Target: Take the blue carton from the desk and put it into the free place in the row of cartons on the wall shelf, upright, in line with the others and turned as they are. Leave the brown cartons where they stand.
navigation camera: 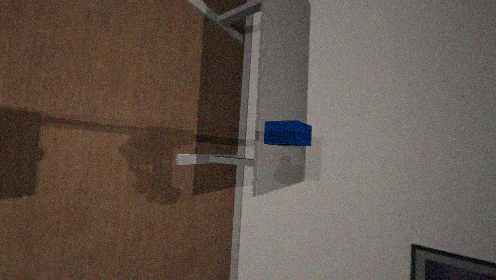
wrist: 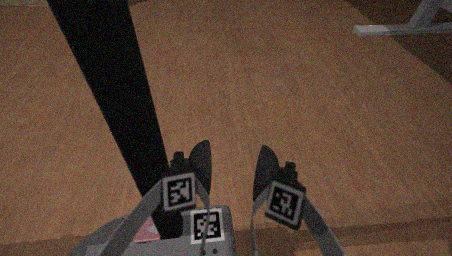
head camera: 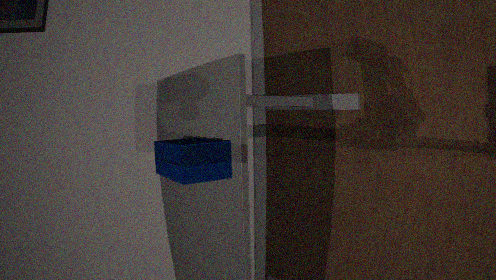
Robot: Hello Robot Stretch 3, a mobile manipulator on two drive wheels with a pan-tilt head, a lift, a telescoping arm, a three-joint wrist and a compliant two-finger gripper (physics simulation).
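Places are measured from the robot's base along level axes (x back, y right, z up), in centimetres.
Pixels of known places: gripper, fingertip midpoint: [wrist: 233, 161].
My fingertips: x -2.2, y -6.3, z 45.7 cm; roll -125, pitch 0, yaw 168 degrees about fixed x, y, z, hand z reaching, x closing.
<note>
Behind a point stands the place of what it marks.
The blue carton [head camera: 193, 161] @[x -93.3, y -13.9, z 85.7 cm] [navigation camera: 287, 133] @[x -93.3, y -14.1, z 85.4 cm] stands on the grey desk [head camera: 207, 225] @[x -113.5, y -43.5, z 72.0 cm] [navigation camera: 285, 60] @[x -116.8, y -63.9, z 72.0 cm], near one end of its top. The head and navigation views are turned sideways, with the wall on one side and the floor on the other. In the wrist view my gripper [wrist: 233, 161] @[x -2.2, y -6.3, z 45.7 cm] is open, with bare wooden floor showing between its fingertips. The carton does not show in the wrist view, and the gripper does not show in the head or navigation view. The wall shelf and the brown cartons do not show in these views.
A pale desk leg and foot [head camera: 345, 101] [navigation camera: 187, 159] stand on the floor under the desk; a foot [wrist: 372, 31] also shows at upper right in the wrist view. A skirting board [head camera: 257, 215] @[x -166.2, y -65.3, z 7.2 cm] [navigation camera: 236, 225] @[x -163.3, y 72.6, z 4.6 cm] runs behind the desk. A dark picture frame [head camera: 45, 17] @[x -162.8, y 56.8, z 142.1 cm] [navigation camera: 414, 262] @[x -162.7, y 59.8, z 143.2 cm] hangs on the wall.
</note>
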